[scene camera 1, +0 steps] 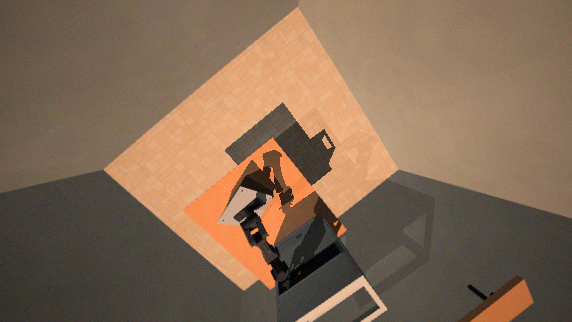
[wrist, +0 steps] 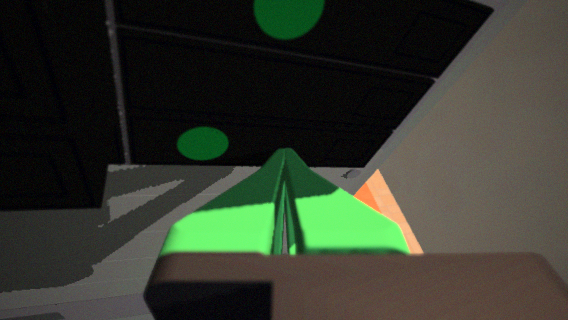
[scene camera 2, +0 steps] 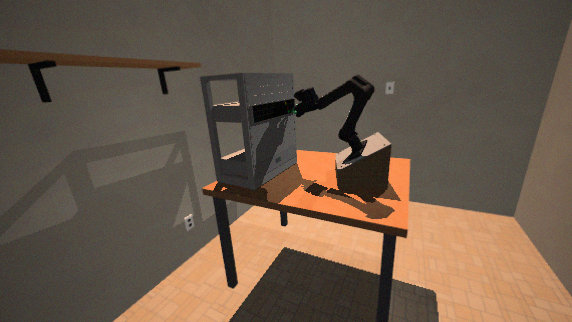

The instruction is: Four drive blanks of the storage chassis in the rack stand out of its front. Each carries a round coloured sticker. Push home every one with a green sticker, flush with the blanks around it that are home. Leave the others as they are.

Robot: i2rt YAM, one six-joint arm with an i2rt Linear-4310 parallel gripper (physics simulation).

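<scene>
The black storage chassis sits in the grey rack. In the wrist view, the bottom right blank has a green sticker and looks level, or nearly so, with the blank above it. Another green sticker is on a blank higher up, cut by the top edge. The bottom blank of the column to the left stands nearer the camera; no sticker shows on it. A small yellowish sticker shows in scene camera 1. My gripper is shut and empty, its green tips at the bottom right blank; contact is unclear.
The rack stands on the orange table, with grey panels above and below the chassis. The arm's wedge-shaped base stands on the same table. A wall shelf is beyond the rack.
</scene>
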